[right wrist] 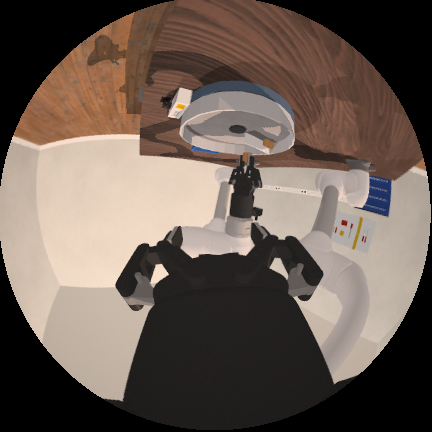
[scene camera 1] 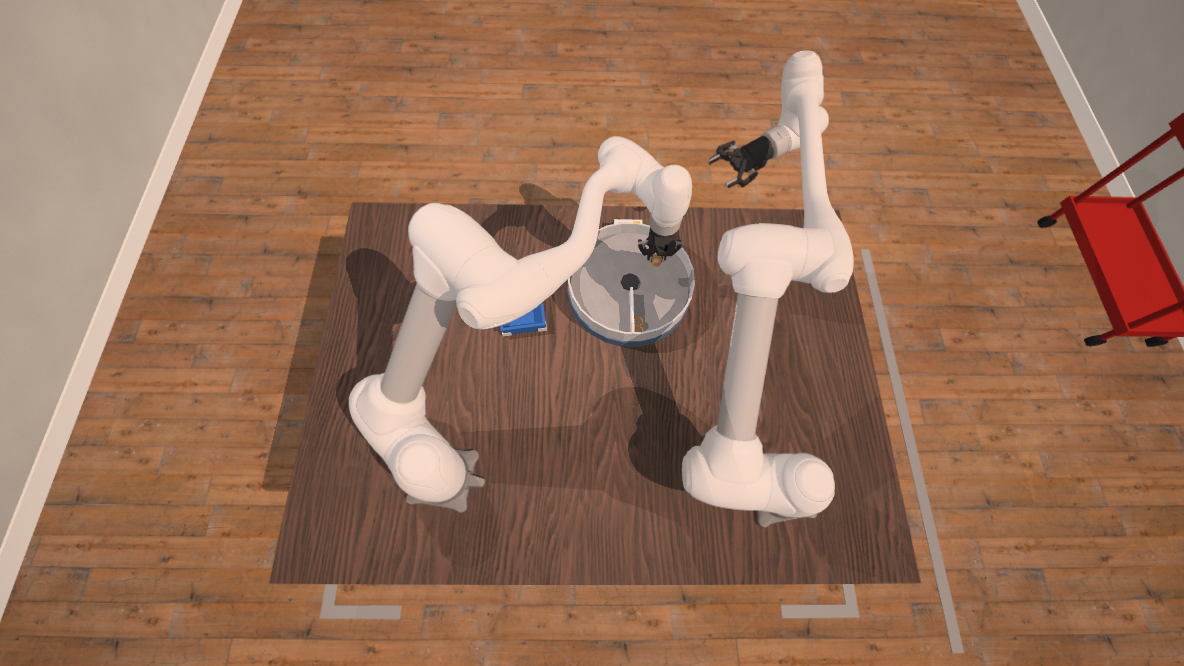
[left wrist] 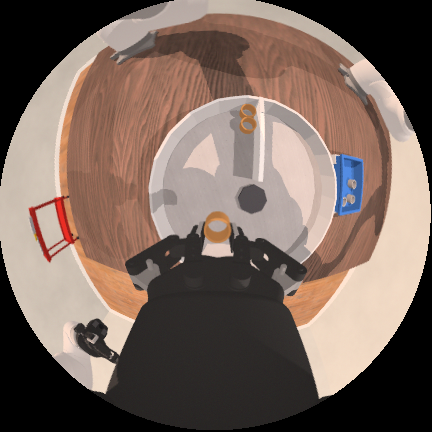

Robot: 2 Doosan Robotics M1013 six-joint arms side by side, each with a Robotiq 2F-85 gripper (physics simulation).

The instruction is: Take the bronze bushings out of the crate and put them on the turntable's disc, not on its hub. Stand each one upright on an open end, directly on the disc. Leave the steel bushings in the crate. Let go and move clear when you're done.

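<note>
A bronze bushing (scene camera 1: 655, 260) (left wrist: 207, 231) (right wrist: 247, 156) is between the fingers of my left gripper (scene camera 1: 659, 255) (left wrist: 216, 228) (right wrist: 245, 154), which is shut on it above the turntable's disc (scene camera 1: 662, 291) (left wrist: 225, 165). Two other bronze bushings, one (left wrist: 248, 106) near the rim and one (left wrist: 248, 131) beside it, stand upright on the disc by the white divider. The dark hub (scene camera 1: 630, 281) (left wrist: 251, 199) (right wrist: 237, 129) is bare. Several steel bushings (left wrist: 352, 184) are in the blue crate (scene camera 1: 523, 323) (left wrist: 342, 175). My right gripper (scene camera 1: 718, 171) is open and empty, beyond the table's back edge.
A raised wall (left wrist: 167, 150) rings the disc. The white divider (scene camera 1: 631, 310) (left wrist: 261, 145) runs from near the hub to this wall. A white box (scene camera 1: 627, 222) (right wrist: 180, 106) sits behind the turntable. A red cart (scene camera 1: 1117, 248) (left wrist: 62, 220) stands on the floor at the right in the scene view.
</note>
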